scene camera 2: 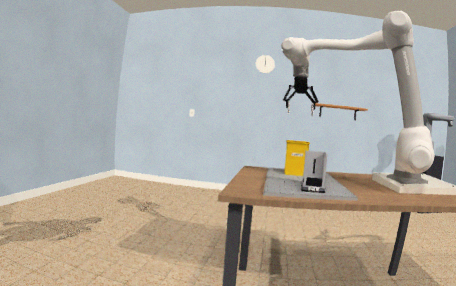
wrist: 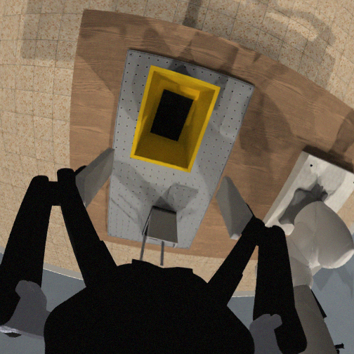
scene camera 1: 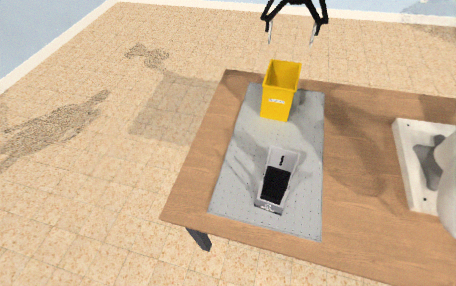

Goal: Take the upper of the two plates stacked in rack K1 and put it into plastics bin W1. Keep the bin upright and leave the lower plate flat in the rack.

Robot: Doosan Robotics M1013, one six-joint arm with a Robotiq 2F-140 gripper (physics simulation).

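Frame: origin at the arm's base, x ahead, y left, z up, level; centimetres.
Seen in the pictures: gripper, fingertip midpoint: (scene camera 2: pixel 300 115) (scene camera 1: pixel 289 43); arm's base, origin of the base link: (scene camera 2: pixel 406 180).
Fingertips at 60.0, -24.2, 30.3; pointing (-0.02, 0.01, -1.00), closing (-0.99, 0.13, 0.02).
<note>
Offsets run from my fingertips to a thing's top centre, as dx, dy, dz. Level surfaces: height alone.
Bin W1 @[-0.1, -3.4, -14.8] (scene camera 1: pixel 276 111) (scene camera 2: pixel 295 164) (wrist: pixel 165 151), yellow, stands upright at the far end of the grey mat. A black plate (wrist: pixel 172 115) lies at the bottom of the bin in the wrist view. Rack K1 @[+0.3, +38.9, -17.5] (scene camera 1: pixel 274 156) (scene camera 2: pixel 321 165) (wrist: pixel 162 225), light grey with a slotted back, stands nearer the front. A black plate @[+0.1, +37.9, -29.3] (scene camera 1: pixel 276 185) (scene camera 2: pixel 314 182) lies flat in it; in the wrist view the rack's back hides this plate. My gripper (scene camera 1: pixel 290 41) (scene camera 2: pixel 300 111) (wrist: pixel 167 174) is wide open and empty, high above the bin and apart from it.
The grey perforated mat @[dz -32.7] (scene camera 1: pixel 305 212) (scene camera 2: pixel 281 188) (wrist: pixel 234 100) lies on the wooden table @[dz -34.0] (scene camera 1: pixel 360 215) (scene camera 2: pixel 239 192) (wrist: pixel 95 100). The arm's white base plate (scene camera 1: pixel 406 155) (scene camera 2: pixel 425 188) (wrist: pixel 294 175) is at the table's right. A brown shelf (scene camera 2: pixel 342 107) is on the wall behind.
</note>
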